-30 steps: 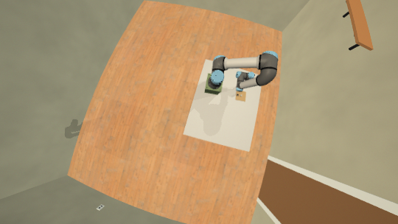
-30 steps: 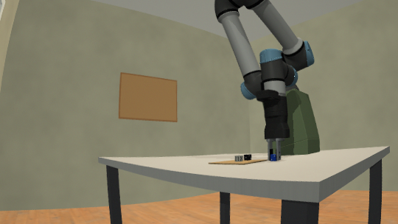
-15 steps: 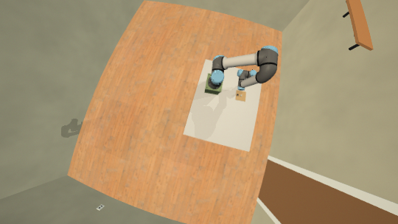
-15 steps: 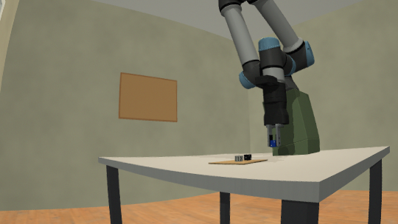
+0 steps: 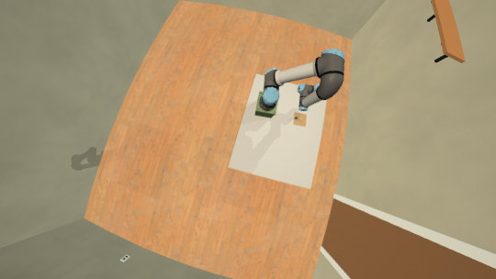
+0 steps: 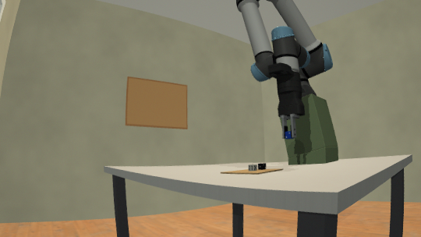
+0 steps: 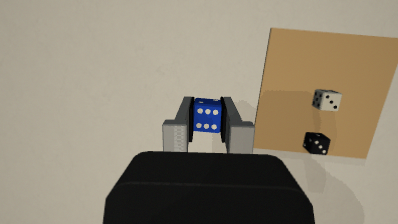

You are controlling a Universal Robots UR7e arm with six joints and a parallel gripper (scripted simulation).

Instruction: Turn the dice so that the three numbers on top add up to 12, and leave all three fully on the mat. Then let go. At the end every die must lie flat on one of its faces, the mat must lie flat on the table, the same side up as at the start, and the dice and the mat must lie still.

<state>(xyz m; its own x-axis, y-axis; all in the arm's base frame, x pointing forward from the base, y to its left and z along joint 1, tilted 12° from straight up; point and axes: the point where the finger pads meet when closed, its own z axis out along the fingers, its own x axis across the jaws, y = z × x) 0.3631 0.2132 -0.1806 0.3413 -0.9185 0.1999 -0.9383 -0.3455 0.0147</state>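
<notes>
My gripper is now 4 cm short of the white die, 13 cm to the left of it and 10 cm above it. Also, from my hand: blue die: 1 cm below; black die: 1 cm behind, 14 cm to the right, 10 cm below; tan mat: 4 cm ahead, 13 cm to the right, 11 cm below.
</notes>
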